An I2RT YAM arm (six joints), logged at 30 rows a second.
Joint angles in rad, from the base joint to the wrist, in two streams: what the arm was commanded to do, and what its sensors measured. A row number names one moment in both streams.
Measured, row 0:
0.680, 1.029, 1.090, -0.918, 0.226, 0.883
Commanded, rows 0 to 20:
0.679, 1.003, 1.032, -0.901, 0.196, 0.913
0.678, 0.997, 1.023, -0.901, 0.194, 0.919
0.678, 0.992, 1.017, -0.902, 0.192, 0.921
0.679, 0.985, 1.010, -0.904, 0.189, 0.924
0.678, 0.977, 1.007, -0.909, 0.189, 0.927
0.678, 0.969, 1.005, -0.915, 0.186, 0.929
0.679, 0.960, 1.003, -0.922, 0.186, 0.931
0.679, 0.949, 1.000, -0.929, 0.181, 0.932
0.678, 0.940, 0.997, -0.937, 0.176, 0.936
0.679, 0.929, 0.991, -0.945, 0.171, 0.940
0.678, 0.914, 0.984, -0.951, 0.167, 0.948
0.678, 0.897, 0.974, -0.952, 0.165, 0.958
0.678, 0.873, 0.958, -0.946, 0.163, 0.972
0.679, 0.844, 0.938, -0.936, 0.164, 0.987
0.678, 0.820, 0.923, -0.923, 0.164, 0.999
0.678, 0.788, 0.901, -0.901, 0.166, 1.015
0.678, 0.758, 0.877, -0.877, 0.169, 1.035
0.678, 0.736, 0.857, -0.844, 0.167, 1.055
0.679, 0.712, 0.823, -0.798, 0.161, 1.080
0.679, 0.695, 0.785, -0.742, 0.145, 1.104
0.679, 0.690, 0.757, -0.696, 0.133, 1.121
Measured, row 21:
0.680, 0.709, 0.823, -0.832, 0.160, 1.042
